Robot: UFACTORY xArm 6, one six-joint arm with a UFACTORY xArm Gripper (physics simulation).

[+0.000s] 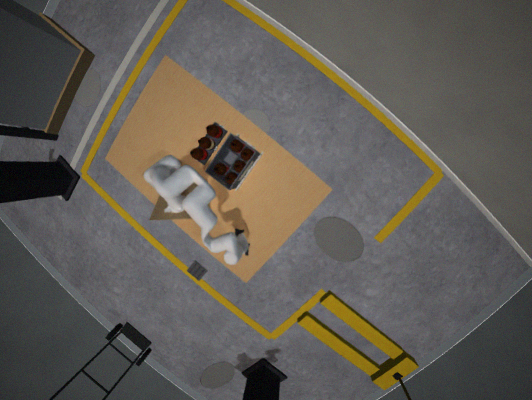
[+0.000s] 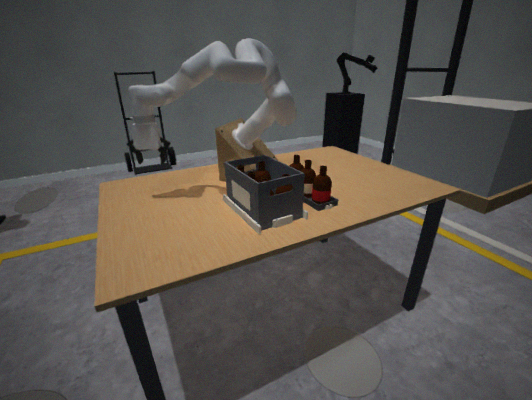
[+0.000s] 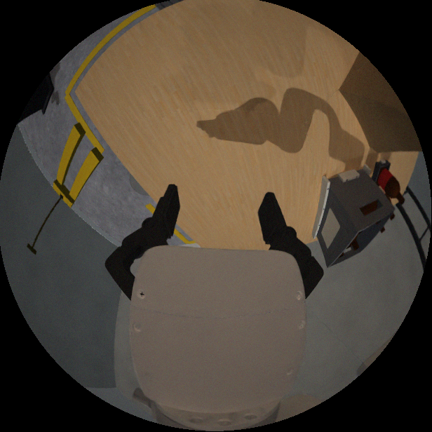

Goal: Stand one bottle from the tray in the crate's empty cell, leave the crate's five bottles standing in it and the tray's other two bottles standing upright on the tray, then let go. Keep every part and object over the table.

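Frame: origin at the arm's base, x left, y back, z up, level; millimetres.
Where they show: gripper, fingertip midpoint: (image 1: pixel 244 237) (image 2: pixel 152 162); arm's base, origin of the base link: (image 1: pixel 179 204) (image 2: pixel 241 140).
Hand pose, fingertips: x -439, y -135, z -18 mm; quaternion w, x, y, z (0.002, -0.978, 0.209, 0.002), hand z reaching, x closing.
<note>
Things, the pixels of their top centre, and the offset from my fingertips. "spot": a spot on its surface instead. Level surfaces: height alone.
- grey crate, middle of its top: (image 2: pixel 262 167) (image 1: pixel 229 161) dz +12, dx +367, dy -281 mm
- dark tray, surface spot: (image 2: pixel 332 202) spot: dz -141, dx +624, dy -384 mm
- wooden table, its level: dz -163 mm
My gripper (image 1: pixel 245 242) (image 2: pixel 151 156) (image 3: pixel 220 197) is open and empty, above the table's end away from the tray, apart from the crate and bottles. The grey crate (image 2: pixel 287 207) (image 3: pixel 345 195) stands upright on the table; five brown bottles stand in it, and its empty cell (image 1: pixel 231 158) is a middle one on the tray side. The dark tray (image 2: pixel 332 202) is beside the crate. Its three bottles stand upright: a red-labelled one (image 1: pixel 215 131) (image 2: pixel 322 193) (image 3: pixel 386 179) at one end, a cream-labelled one (image 1: pixel 205 143) (image 2: pixel 308 186) in the middle and another (image 1: pixel 198 154) (image 2: pixel 296 161) at the other end.
Pale low strips (image 2: pixel 243 215) (image 3: pixel 322 207) run along the crate's base. The arm's wooden mount (image 2: pixel 222 150) stands at the table's edge behind the crate. The wooden table (image 1: pixel 290 200) (image 2: pixel 165 240) (image 3: pixel 200 75) carries the arm's shadow. A grey box (image 2: pixel 450 145) is beyond the tray-side end.
</note>
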